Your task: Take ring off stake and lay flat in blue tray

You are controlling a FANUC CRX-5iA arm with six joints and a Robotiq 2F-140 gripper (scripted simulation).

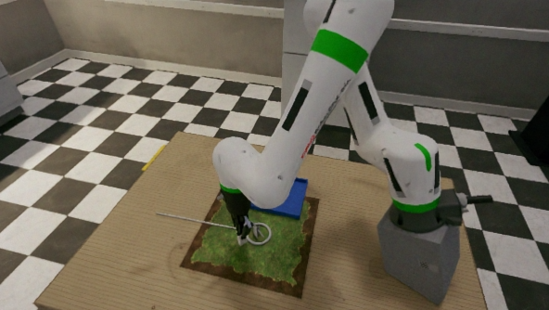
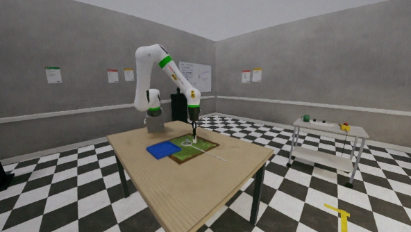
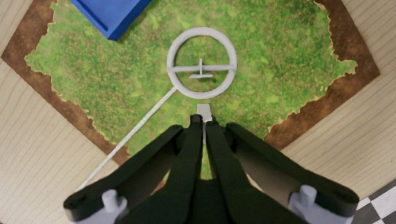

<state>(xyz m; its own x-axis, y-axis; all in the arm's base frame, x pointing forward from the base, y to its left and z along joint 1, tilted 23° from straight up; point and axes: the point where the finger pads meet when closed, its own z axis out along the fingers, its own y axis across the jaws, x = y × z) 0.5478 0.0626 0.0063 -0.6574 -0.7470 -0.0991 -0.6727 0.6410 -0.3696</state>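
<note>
The white stake lies 4 cm behind my hand, 4 cm to the right of it and 2 cm below it. Round my hand: blue tray (9 cm behind, 24 cm to the right, 3 cm below); then green grass mat (3 cm behind, 7 cm to the right, 5 cm below).
</note>
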